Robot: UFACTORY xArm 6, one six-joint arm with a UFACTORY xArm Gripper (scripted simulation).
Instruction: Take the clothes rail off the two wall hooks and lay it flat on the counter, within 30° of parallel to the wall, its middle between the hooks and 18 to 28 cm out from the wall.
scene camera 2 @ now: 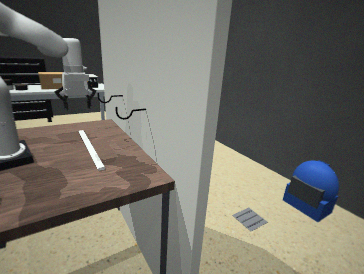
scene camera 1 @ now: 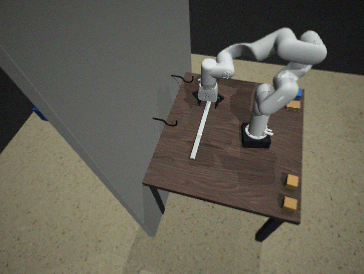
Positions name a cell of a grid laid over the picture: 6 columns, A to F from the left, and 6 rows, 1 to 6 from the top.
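There's a grey wall (scene camera 1: B2) to be seen here.
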